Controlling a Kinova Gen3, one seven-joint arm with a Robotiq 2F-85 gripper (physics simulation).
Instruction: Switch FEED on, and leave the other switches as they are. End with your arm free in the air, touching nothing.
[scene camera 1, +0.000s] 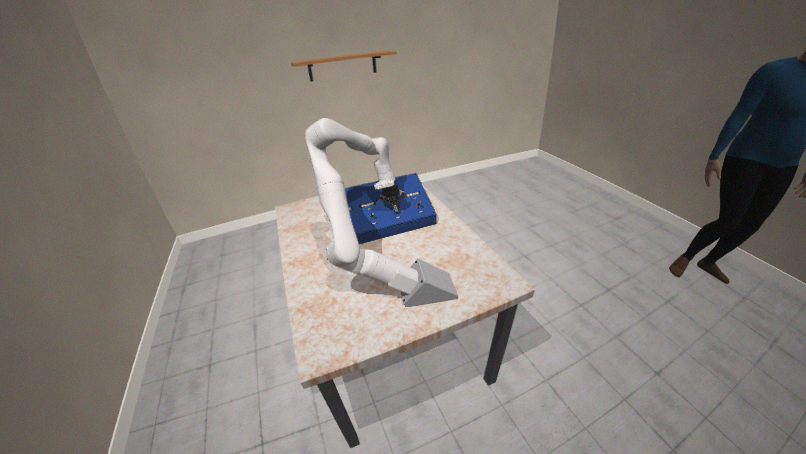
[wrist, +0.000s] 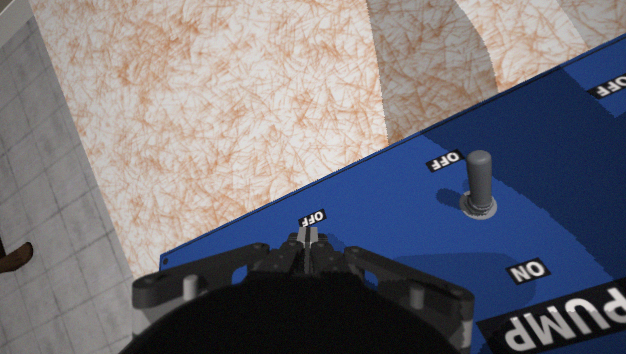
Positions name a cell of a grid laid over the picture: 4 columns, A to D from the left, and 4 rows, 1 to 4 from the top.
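Wrist view: my gripper (wrist: B3) visible, together with a blue switch panel (wrist: D3).
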